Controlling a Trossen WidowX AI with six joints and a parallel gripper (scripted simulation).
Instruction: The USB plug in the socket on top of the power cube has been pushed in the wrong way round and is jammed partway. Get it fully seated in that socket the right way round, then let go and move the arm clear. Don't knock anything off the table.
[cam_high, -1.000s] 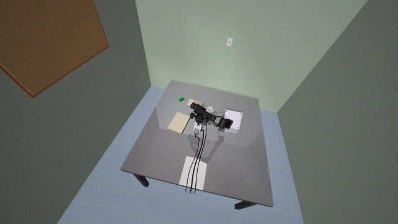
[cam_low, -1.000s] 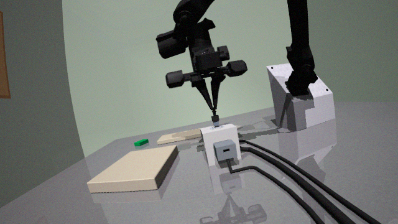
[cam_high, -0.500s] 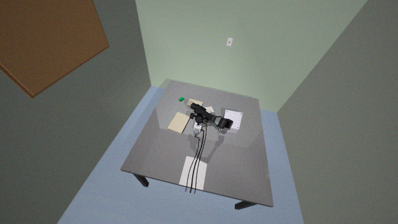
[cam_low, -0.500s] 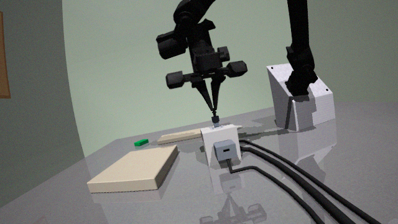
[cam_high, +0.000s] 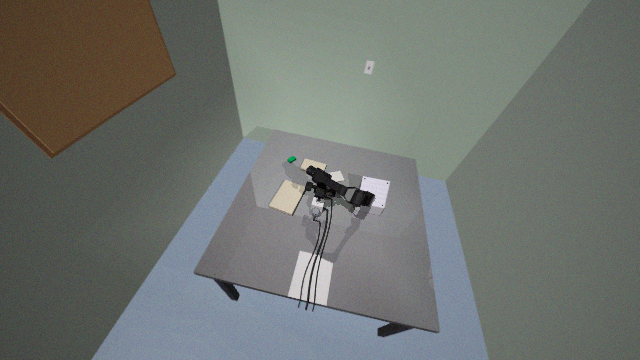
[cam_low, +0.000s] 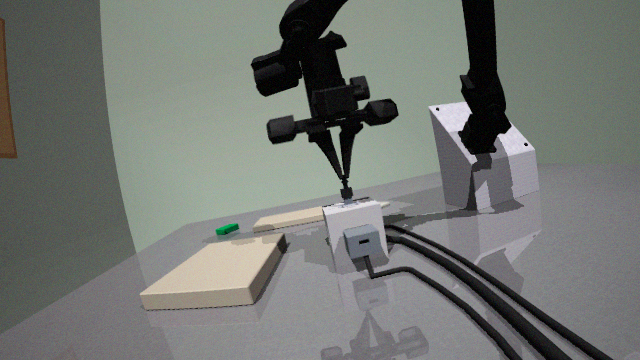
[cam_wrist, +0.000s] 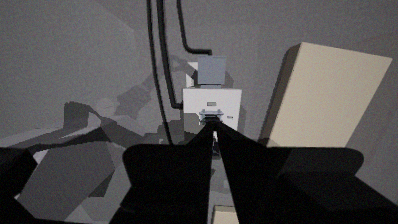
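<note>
Right now the black USB plug is 2 cm below my gripper tip. From my gripper tip the other things lie so: green block: 31 cm ahead, 39 cm to the right, 11 cm below; then tan slab: 21 cm ahead, 2 cm to the right, 10 cm below.
</note>
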